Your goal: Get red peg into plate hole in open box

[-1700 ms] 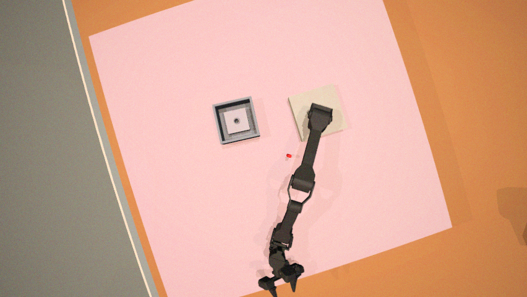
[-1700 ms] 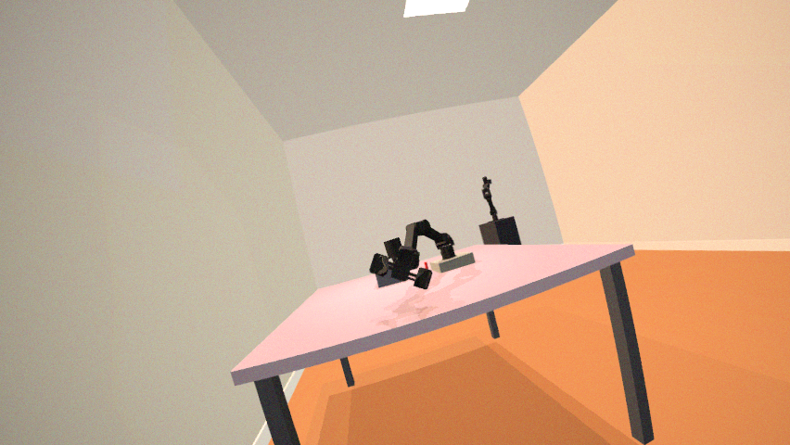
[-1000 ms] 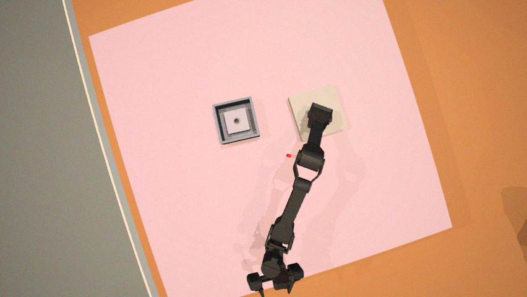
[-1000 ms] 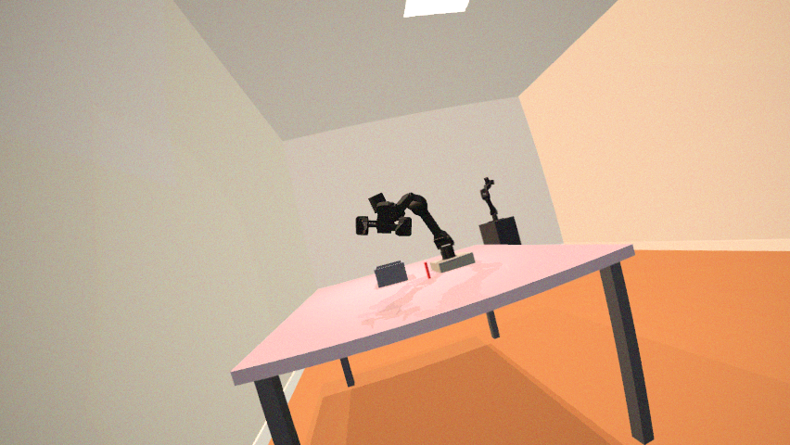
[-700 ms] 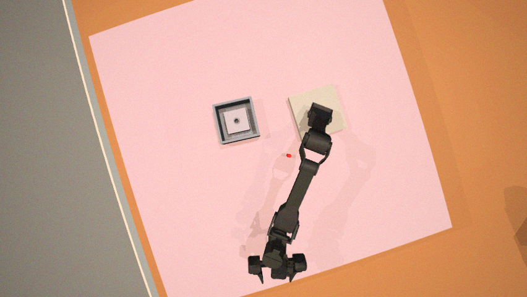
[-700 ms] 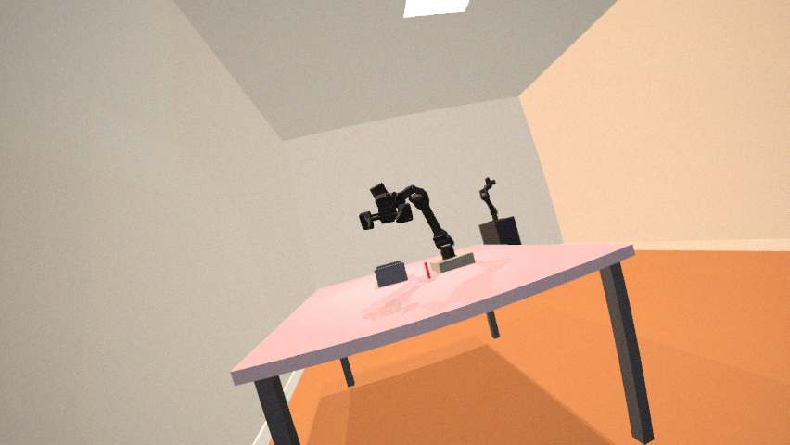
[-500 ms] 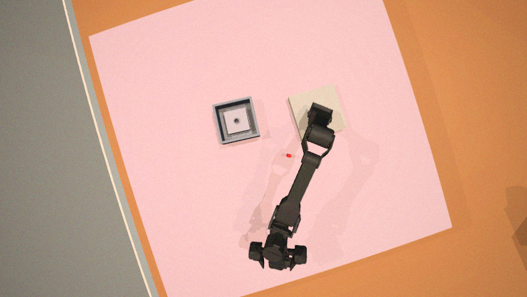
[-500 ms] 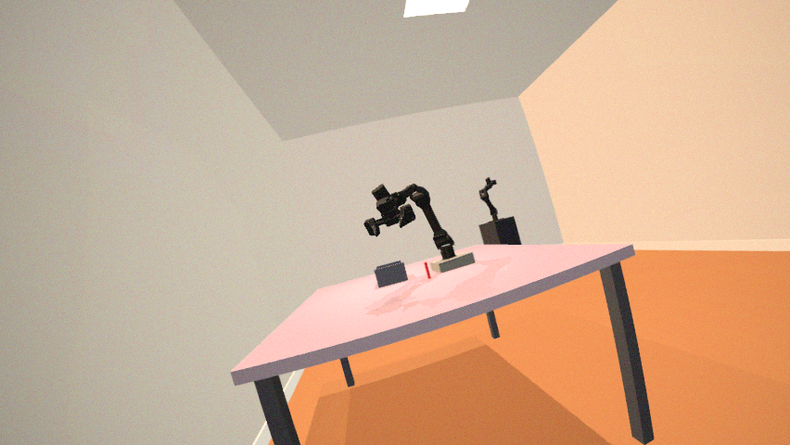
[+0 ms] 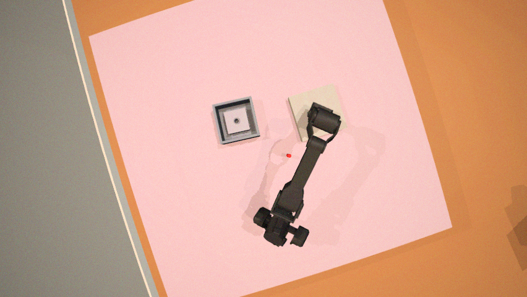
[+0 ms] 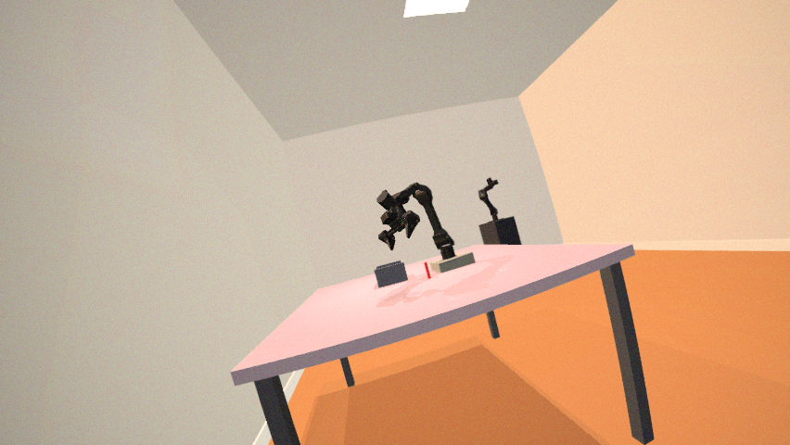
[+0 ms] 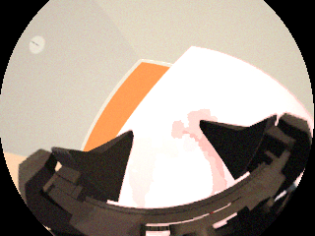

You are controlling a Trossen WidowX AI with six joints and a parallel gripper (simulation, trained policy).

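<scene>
Right now my gripper tip is 18 cm past the red peg, 23 cm to the left of it and 17 cm above it. Also, from my gripper tip: grey box 6 cm behind, 46 cm to the right, 18 cm below; then plate 6 cm behind, 46 cm to the right, 16 cm below.
</scene>
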